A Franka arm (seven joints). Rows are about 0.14 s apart.
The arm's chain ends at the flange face. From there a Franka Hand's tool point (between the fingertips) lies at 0.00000 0.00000 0.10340 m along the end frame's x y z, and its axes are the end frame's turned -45 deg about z.
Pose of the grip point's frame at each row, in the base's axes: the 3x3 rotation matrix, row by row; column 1 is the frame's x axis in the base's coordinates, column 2 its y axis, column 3 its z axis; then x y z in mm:
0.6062 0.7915 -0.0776; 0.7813 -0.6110 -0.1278; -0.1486 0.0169 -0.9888; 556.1 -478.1 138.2
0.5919 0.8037 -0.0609; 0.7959 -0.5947 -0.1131; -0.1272 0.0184 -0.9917; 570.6 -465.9 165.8
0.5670 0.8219 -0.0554; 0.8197 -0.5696 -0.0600; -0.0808 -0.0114 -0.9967; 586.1 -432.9 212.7
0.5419 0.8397 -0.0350; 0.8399 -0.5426 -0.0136; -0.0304 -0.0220 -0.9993; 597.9 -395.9 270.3
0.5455 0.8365 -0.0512; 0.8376 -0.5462 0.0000; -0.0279 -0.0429 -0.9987; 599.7 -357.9 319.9
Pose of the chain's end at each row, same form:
0.9883 0.1310 -0.0776; 0.1204 -0.9845 -0.1278; -0.0931 0.1170 -0.9888; 564.1 -464.9 240.4
0.9868 0.1498 -0.0609; 0.1423 -0.9833 -0.1131; -0.0769 0.1030 -0.9917; 576.9 -454.2 268.3
0.9821 0.1802 -0.0554; 0.1768 -0.9824 -0.0600; -0.0652 0.0491 -0.9967; 591.8 -426.7 315.8
0.9769 0.2106 -0.0350; 0.2102 -0.9776 -0.0136; -0.0371 0.0059 -0.9993; 601.5 -394.5 373.6
0.9772 0.2058 -0.0512; 0.2061 -0.9785 0.0000; -0.0501 -0.0106 -0.9987; 605.0 -357.9 423.2

